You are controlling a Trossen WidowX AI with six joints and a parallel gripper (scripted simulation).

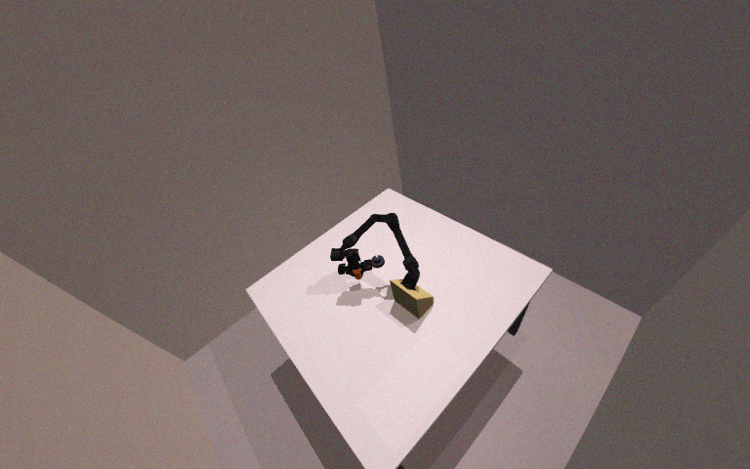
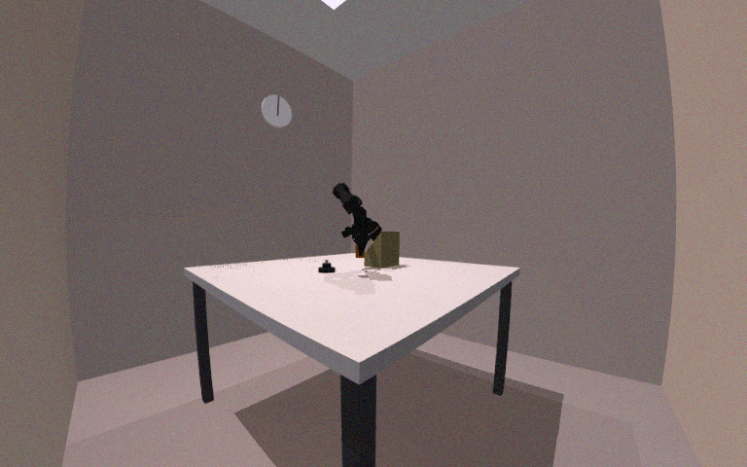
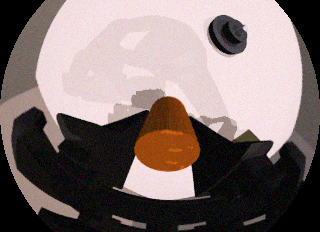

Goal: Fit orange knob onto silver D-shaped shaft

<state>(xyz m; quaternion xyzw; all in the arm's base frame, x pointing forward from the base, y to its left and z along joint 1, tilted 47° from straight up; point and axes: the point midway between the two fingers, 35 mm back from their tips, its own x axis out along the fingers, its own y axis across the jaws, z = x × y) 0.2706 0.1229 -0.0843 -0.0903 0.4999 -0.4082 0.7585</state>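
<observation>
Right now my gripper tip is 17 cm to the left of the round pedestal, 7 cm short of it and 6 cm above it. Round my gripper tip: orange knob (3 cm above).
</observation>
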